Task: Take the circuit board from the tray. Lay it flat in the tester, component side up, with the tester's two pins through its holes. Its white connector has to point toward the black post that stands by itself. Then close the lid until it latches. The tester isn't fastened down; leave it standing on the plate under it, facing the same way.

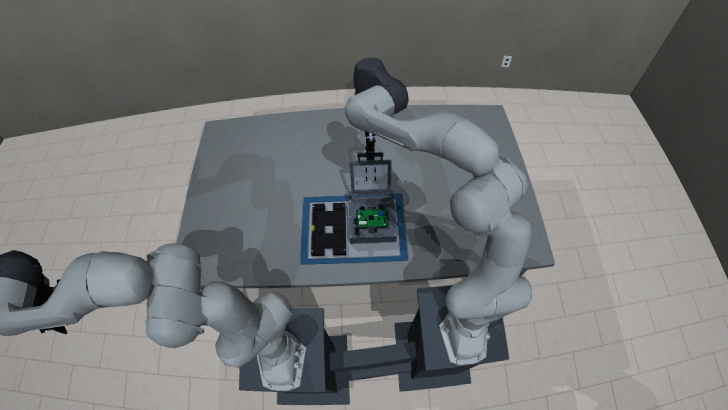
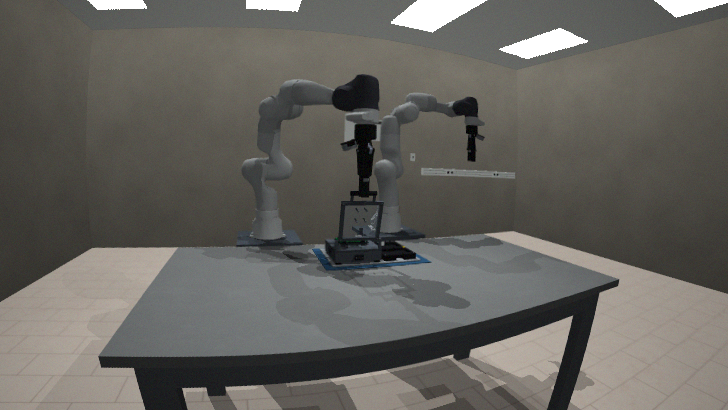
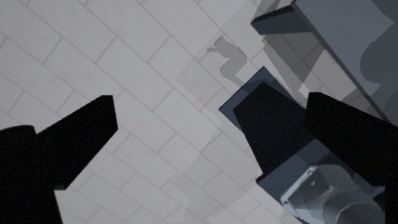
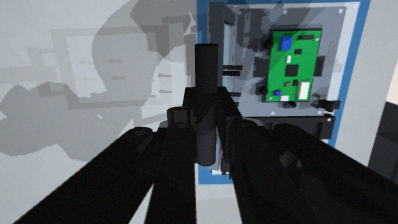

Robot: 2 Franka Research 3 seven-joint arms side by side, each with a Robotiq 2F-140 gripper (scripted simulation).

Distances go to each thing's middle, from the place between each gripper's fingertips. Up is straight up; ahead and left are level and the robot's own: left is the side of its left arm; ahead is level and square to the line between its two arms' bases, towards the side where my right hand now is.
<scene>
The clear lid [image 4: 219,53] lies 100 mm below my right hand [image 2: 363,196] and 20 mm behind it. The rest, counted from my right hand: green circuit board [image 4: 292,61]: 210 mm below, 150 mm behind, 20 mm to the left; then nest [image 4: 265,44]: 220 mm below, 140 mm behind, 20 mm to the left; then black tray [image 1: 320,218]: 270 mm below, 180 mm to the left, 140 mm behind.
My left hand is 78 cm to the left of the black tray, 41 cm short of it and 39 cm above it. The rest, counted from my left hand: clear lid 96 cm to the right, 52 cm ahead, 23 cm below; green circuit board 94 cm to the right, 40 cm ahead, 34 cm below; nest 94 cm to the right, 41 cm ahead, 34 cm below.
</scene>
